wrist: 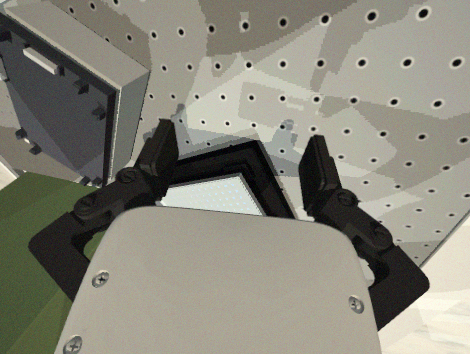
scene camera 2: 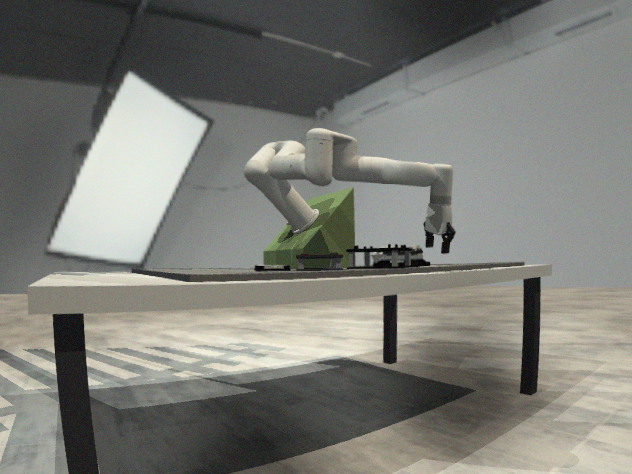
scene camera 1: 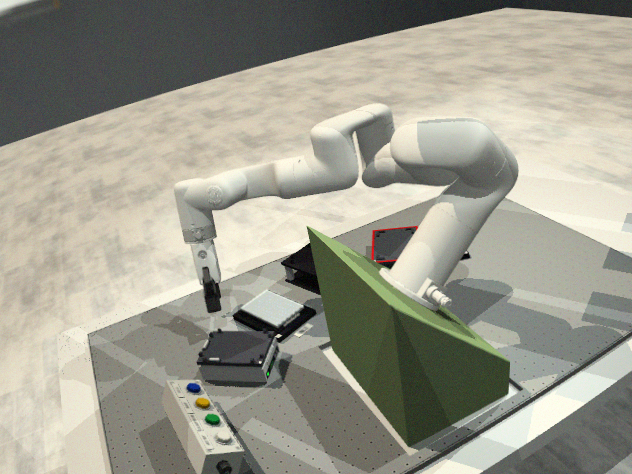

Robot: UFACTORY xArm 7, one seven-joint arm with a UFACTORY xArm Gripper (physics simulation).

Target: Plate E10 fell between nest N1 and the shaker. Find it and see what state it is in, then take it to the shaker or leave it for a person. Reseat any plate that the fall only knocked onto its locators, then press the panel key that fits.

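Pixels of known places: gripper, fingertip midpoint: [wrist: 240, 143] [scene camera 2: 437, 250] [scene camera 1: 214, 305]; arm's base, link origin: [wrist: 39, 298] [scene camera 2: 306, 222] [scene camera 1: 407, 291].
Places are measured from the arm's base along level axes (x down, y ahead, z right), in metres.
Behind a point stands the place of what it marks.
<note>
A pale plate [scene camera 1: 273, 308] @[x 0.139, y 0.324, z -0.147 m] [wrist: 215, 195] @[x 0.139, y 0.352, z -0.179 m] lies on a black nest [scene camera 1: 250, 323] @[x 0.156, y 0.333, z -0.207 m] [wrist: 256, 150] @[x 0.160, y 0.397, z -0.222 m]; its label is unreadable, and I cannot tell whether it is fully seated. In the wrist view my gripper's body hides much of it. The shaker [scene camera 1: 237, 349] @[x 0.115, y 0.216, z -0.281 m] [wrist: 60, 100] @[x 0.115, y 0.256, z -0.300 m], a grey box with a dark top and small corner locators, stands beside the nest with no plate on it. My gripper [scene camera 1: 212, 307] @[x 0.117, y 0.404, z -0.258 m] [scene camera 2: 438, 248] @[x 0.117, y 0.404, z -0.258 m] [wrist: 240, 143] @[x 0.117, y 0.404, z -0.258 m] is open and empty, pointing down above the board beside the nest and shaker. The key panel [scene camera 1: 186, 426] @[x 0.096, y 0.059, z -0.445 m] has blue, yellow, green and white keys. No plate identifiable as E10 shows.
A black raised stand [scene camera 1: 298, 265] @[x 0.112, y 0.403, z -0.031 m] is behind the nest, partly hidden by the green arm base [scene camera 1: 367, 331] @[x -0.009, y -0.051, z -0.125 m] [scene camera 2: 336, 224] @[x 0.019, y 0.147, z -0.020 m]. A red-edged dark platform [scene camera 1: 393, 244] @[x 0.130, y 0.334, z 0.208 m] lies farther back, partly behind the arm. A small label card [scene camera 1: 304, 330] @[x 0.168, y 0.238, z -0.119 m] lies by the nest.
</note>
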